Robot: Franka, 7 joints.
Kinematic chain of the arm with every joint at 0, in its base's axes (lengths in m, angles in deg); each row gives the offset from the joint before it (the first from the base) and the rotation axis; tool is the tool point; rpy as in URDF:
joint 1: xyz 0 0 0.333 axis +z
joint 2: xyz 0 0 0 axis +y
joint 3: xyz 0 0 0.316 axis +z
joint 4: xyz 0.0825 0 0 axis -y
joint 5: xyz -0.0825 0 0.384 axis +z
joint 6: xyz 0 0 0 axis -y
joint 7: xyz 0.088 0 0 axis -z
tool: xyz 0 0 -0.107 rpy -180 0 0
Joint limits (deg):
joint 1: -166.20..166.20
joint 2: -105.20..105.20
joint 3: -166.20..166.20
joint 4: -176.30..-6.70
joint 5: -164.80..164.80
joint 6: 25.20..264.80
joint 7: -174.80..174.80
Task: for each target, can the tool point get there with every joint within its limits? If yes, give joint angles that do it. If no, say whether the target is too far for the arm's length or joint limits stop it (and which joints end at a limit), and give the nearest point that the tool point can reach.
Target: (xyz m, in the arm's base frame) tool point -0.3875 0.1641 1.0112
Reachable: yes | joints 12.36 -56.93 43.19 -63.30 -125.91 92.57 -58.20
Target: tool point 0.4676 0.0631 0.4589
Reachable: yes | joints -94.81 -86.00 59.25 -132.73 98.67 63.10 66.22
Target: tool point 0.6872 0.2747 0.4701
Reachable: yes | joints 11.92 76.47 18.73 -22.55 128.64 53.04 -1.01
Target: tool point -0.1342 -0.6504 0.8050
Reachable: yes | joints -98.08 33.04 -26.75 -41.29 120.08 86.35 -98.14
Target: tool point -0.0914 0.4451 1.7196
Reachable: no: too far | nearest point -0.0537 0.2617 1.1482 | short by 0.601 m
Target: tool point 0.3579 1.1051 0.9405
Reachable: no: too far | nearest point 0.2342 0.7232 0.7306 | short by 0.453 m
